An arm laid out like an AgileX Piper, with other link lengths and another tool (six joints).
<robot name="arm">
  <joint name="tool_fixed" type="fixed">
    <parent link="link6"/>
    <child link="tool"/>
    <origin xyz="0.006 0.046 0.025" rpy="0 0.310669 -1.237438"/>
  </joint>
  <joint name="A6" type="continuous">
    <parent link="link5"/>
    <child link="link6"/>
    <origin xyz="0 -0.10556 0" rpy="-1.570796 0 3.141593"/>
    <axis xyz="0 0 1"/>
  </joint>
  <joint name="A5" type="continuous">
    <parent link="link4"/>
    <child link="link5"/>
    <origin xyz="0 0 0" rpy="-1.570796 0 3.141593"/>
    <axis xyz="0 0 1"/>
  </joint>
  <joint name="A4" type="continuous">
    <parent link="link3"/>
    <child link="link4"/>
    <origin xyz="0.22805 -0.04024 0" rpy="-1.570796 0 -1.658"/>
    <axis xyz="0 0 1"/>
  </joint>
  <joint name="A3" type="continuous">
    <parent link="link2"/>
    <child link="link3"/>
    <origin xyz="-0.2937 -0.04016 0"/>
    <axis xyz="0 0 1"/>
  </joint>
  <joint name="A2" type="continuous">
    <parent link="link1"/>
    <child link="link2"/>
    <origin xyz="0 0 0" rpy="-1.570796 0 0"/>
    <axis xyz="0 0 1"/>
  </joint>
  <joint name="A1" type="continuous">
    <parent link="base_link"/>
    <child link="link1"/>
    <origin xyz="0 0 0.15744"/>
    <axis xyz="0 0 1"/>
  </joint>
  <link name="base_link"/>
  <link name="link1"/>
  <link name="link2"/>
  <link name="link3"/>
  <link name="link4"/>
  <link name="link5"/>
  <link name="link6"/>
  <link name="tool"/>
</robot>
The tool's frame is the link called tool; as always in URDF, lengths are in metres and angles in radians. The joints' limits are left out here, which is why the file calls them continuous.
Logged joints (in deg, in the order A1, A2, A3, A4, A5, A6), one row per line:
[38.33 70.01 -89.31 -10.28 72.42 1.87]
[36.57 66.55 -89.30 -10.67 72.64 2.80]
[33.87 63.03 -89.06 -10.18 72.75 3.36]
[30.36 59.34 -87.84 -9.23 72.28 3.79]
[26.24 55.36 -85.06 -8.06 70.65 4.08]
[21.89 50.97 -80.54 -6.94 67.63 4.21]
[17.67 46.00 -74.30 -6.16 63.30 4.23]
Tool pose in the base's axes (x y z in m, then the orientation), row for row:
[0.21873 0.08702 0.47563 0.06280 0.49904 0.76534 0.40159]
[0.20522 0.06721 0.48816 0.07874 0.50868 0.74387 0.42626]
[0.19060 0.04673 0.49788 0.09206 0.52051 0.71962 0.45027]
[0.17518 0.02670 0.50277 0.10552 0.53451 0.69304 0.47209]
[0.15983 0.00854 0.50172 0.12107 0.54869 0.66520 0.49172]
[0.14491 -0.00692 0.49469 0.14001 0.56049 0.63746 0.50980]
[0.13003 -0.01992 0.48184 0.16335 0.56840 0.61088 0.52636]
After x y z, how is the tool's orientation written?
As a quaternion, w x y z.
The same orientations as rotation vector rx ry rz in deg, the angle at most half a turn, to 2 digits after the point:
[86.40 132.51 69.53]
[87.24 127.57 73.10]
[88.57 122.45 76.62]
[90.24 117.00 79.70]
[91.81 111.30 82.28]
[92.78 105.52 84.39]
[92.87 99.81 86.00]

